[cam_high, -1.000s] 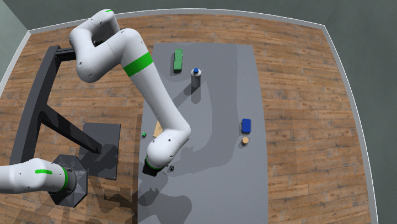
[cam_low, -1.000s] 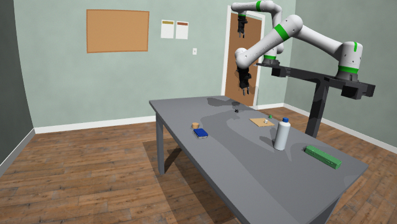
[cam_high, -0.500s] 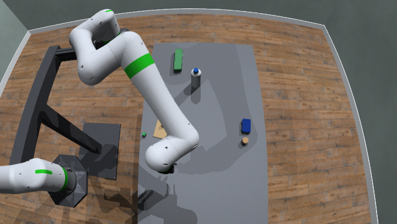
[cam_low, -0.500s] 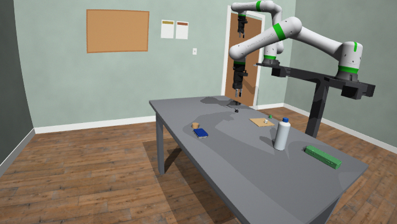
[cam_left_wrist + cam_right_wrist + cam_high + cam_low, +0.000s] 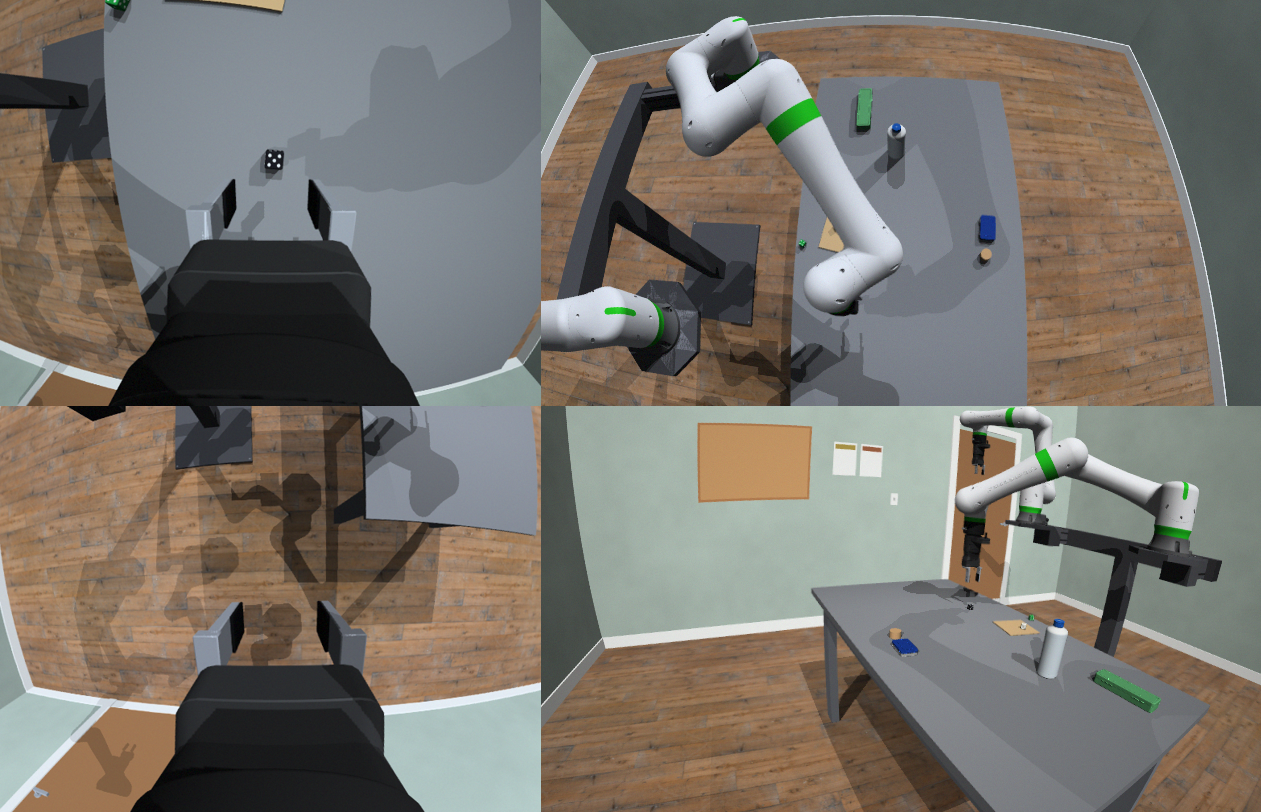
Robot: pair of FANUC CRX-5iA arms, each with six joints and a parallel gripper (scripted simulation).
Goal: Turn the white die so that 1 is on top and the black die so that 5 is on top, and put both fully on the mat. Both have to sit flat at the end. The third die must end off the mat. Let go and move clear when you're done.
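Now: left hand 13 cm above the black die and 1 cm to the right of it. Round my left hand: tan mat 25 cm to the left, 14 cm below, 8 cm behind; then green die 22 cm behind, 18 cm to the left, 13 cm below; then white die 27 cm to the left, 13 cm below, 11 cm behind.
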